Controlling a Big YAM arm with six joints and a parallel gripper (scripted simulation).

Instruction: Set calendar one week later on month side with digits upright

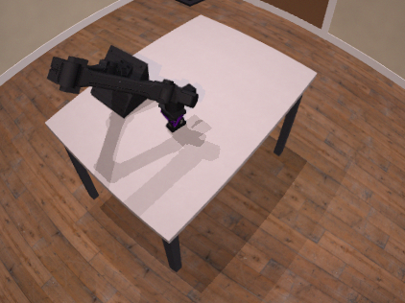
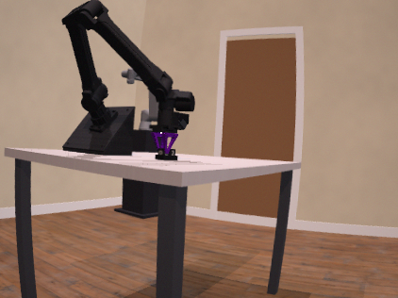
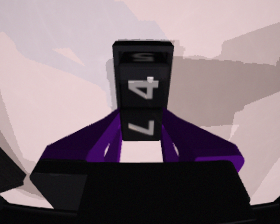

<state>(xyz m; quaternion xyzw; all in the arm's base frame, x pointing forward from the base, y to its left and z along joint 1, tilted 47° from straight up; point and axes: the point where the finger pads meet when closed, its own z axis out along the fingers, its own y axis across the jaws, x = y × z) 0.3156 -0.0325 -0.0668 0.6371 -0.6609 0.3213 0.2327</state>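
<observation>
Now: the black date cube right at my hand. The rest, counted from my hand: black tray: 2 cm to the left, 2 cm below.
</observation>
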